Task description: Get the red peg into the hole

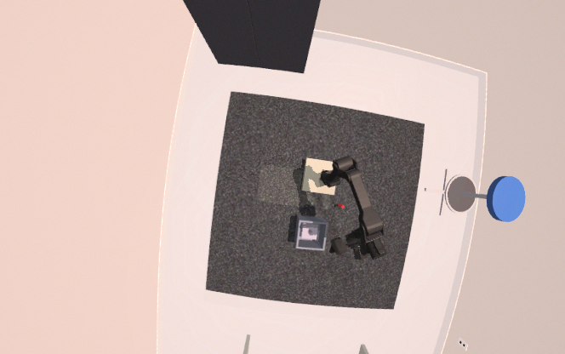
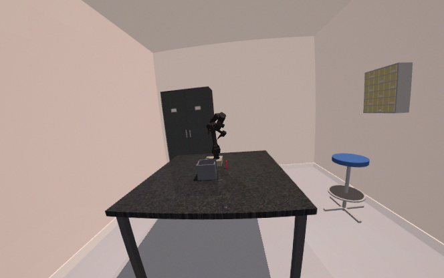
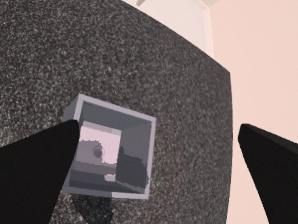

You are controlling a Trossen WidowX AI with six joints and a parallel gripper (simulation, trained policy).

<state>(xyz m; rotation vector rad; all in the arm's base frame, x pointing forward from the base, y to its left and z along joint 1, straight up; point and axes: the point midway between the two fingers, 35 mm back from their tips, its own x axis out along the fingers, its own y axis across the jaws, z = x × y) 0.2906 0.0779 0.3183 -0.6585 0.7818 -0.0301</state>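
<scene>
Right now the red peg is 320 mm below my gripper tip, 170 mm behind it and 70 mm to the left of it.
</scene>
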